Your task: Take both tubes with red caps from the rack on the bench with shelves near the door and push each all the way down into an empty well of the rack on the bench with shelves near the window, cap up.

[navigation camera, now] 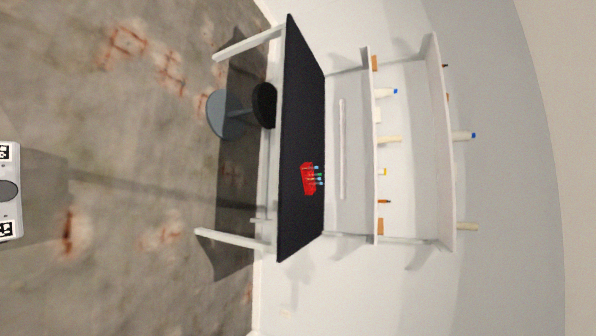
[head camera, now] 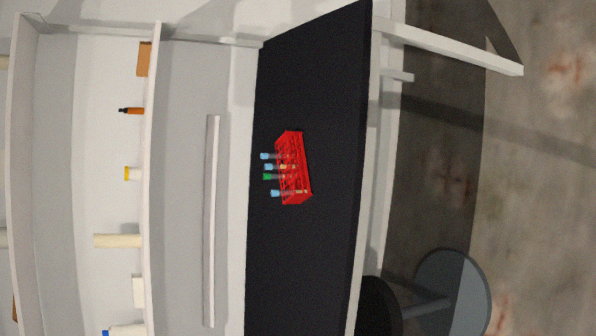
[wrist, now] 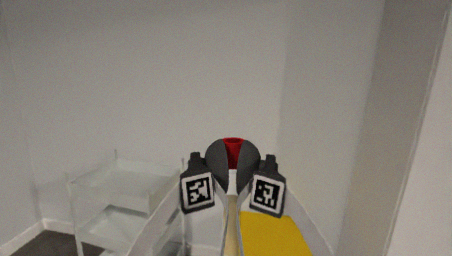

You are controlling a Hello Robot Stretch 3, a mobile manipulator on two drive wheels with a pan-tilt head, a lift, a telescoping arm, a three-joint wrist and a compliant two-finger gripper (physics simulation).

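Frame: origin at the robot's base, x ahead, y left, z up, level; centimetres.
Where they show: gripper, fingertip midpoint: [wrist: 232, 157]; robot's base at its link origin: [navigation camera: 1, 189].
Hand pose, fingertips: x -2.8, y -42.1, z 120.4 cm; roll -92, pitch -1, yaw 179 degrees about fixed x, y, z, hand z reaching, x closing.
Things, the pixels of their top centre, and the offset from my fingertips. "spot": a spot on its surface instead. Level surfaces: height alone.
- tube with a red cap, surface spot: [wrist: 233, 150] spot: dx +0.0, dy +1.9, dz +1.3 cm
- red rack at a spot on its surface: [head camera: 295, 167] [navigation camera: 307, 178] spot: dx +115.8, dy +40.0, dz -41.2 cm
- black-topped bench at its surface level: dz -44.2 cm
- green-capped tube at a spot on its surface: [head camera: 267, 176] [navigation camera: 319, 174] spot: dx +117.3, dy +42.8, dz -33.1 cm
- round black stool at its top centre: [head camera: 361, 323] [navigation camera: 271, 105] dx +122.5, dy +96.1, dz -72.1 cm
- yellow surface at its surface level: dz -75.4 cm
My gripper [wrist: 232, 157] is shut on a tube with a red cap [wrist: 233, 150]; the cap sits between the dark fingertips in the wrist view, and its pale body hangs below them. A red rack [head camera: 295, 167] [navigation camera: 308, 179] stands on the black-topped bench [head camera: 315, 90] [navigation camera: 301, 125], which has shelves above it. The rack holds three tubes with light blue caps and a green-capped tube [head camera: 267, 176] [navigation camera: 319, 174] among them. Some of its wells are empty. The gripper does not show in the head and navigation views, and a second red-capped tube does not show.
A round black stool [head camera: 375, 305] [navigation camera: 265, 105] with a grey base stands at the bench's front edge. Shelves [head camera: 146, 200] [navigation camera: 372, 150] above the bench hold bottles and boxes. A white cart [wrist: 75, 210] and a yellow surface [wrist: 275, 235] show in the wrist view.
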